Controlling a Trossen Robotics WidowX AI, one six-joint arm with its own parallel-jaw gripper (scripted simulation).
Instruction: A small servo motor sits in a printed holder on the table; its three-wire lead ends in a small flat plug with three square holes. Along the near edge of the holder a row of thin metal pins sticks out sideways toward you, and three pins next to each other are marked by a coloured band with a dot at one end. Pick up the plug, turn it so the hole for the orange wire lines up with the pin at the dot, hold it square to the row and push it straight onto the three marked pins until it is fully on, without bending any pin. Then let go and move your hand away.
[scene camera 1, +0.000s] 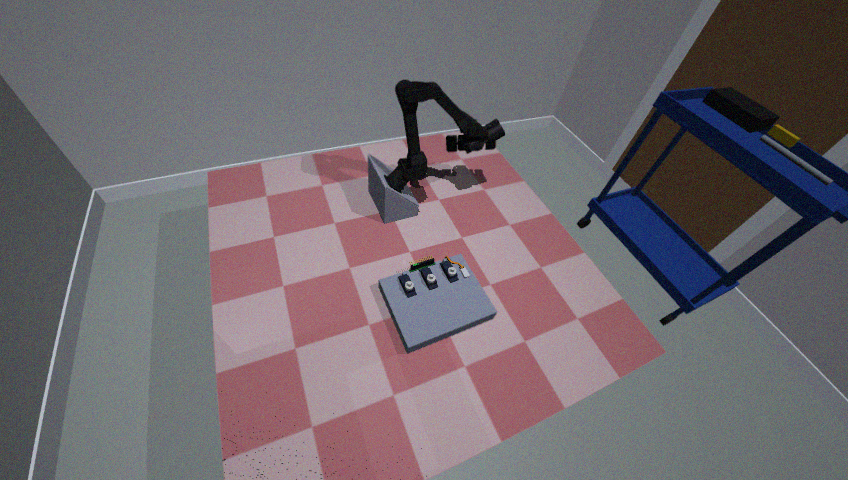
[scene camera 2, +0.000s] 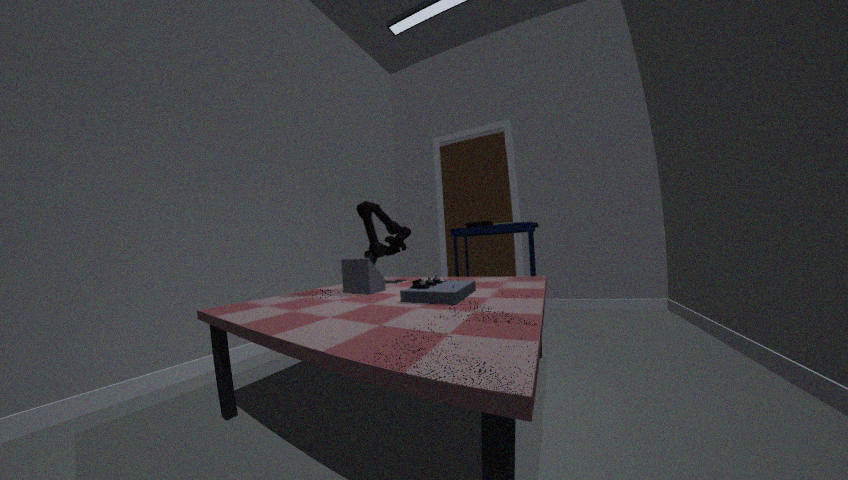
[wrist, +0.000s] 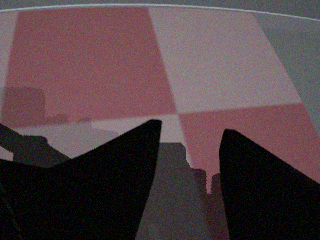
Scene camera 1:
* grey printed holder: 432, 315
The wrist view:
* my gripper: 191, 135
